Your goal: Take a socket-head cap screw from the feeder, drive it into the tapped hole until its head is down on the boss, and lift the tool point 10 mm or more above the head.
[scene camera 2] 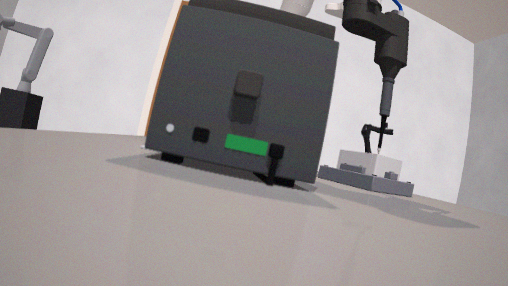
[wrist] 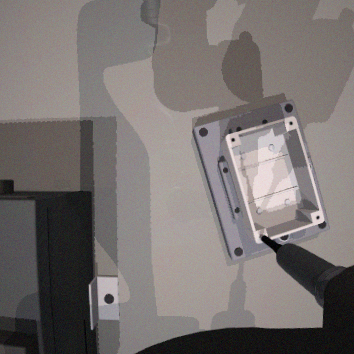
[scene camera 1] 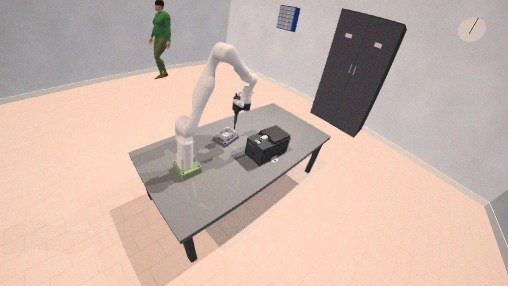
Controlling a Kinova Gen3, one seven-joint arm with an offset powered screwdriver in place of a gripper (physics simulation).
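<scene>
The screwdriver tool [scene camera 1: 235,128] [scene camera 2: 380,147] [wrist: 264,238] points down at one corner boss of the pale open housing [scene camera 2: 357,160] [wrist: 304,170]. A small bright screw [scene camera 2: 379,150] shows at the bit's tip, at the housing's top edge in scene camera 2; its depth in the hole is too small to tell. In the wrist view the bit covers that corner's hole and the screw. The other three corners show dark holes. The housing sits on a grey fixture plate [scene camera 1: 225,141] [scene camera 2: 345,179] [wrist: 212,187]. The black feeder [scene camera 1: 265,150] [scene camera 2: 200,75] [wrist: 67,250] stands apart from the fixture.
A white tab [wrist: 108,311] with a dark hole sits beside the feeder. A black bent clamp [scene camera 2: 366,137] rises behind the housing. The arm's green base [scene camera 1: 187,171] is on the table [scene camera 1: 200,215]. A person [scene camera 1: 161,30] and a dark cabinet [scene camera 1: 355,75] are beyond the table.
</scene>
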